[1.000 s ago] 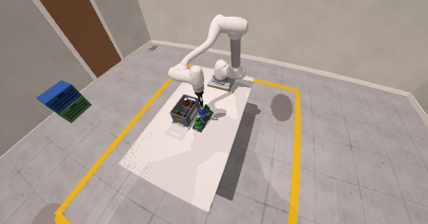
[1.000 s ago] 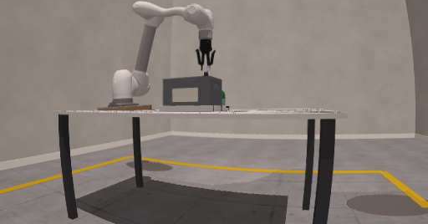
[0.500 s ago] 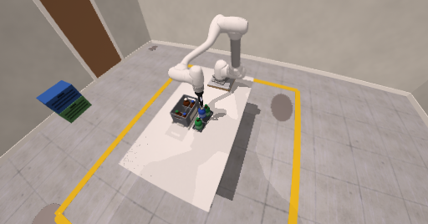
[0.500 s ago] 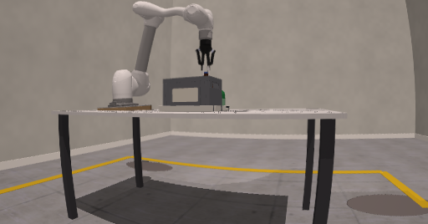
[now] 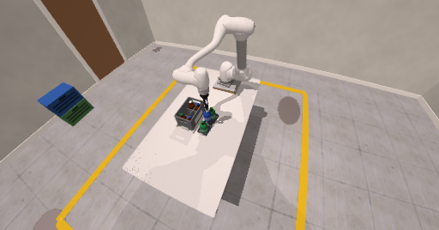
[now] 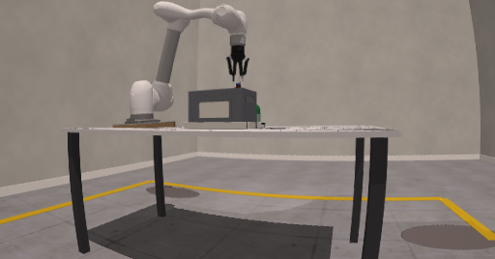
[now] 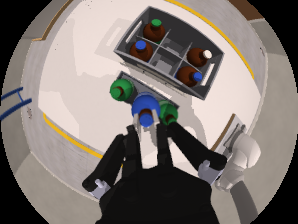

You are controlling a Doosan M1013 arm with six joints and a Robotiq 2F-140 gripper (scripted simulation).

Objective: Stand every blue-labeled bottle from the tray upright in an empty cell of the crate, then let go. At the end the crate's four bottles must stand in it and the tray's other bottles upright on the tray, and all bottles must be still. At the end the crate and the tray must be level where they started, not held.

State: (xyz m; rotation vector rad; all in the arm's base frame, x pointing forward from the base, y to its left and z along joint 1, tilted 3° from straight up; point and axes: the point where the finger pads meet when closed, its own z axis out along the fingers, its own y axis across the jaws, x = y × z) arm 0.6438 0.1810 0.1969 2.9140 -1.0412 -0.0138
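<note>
Now: hand 90 mm above the blue-labeled bottle. Also, from my hand: grey crate (40 mm ahead, 190 mm to the right, 170 mm below); tray (240 mm below); green bottle (90 mm ahead, 10 mm to the left, 170 mm below).
</note>
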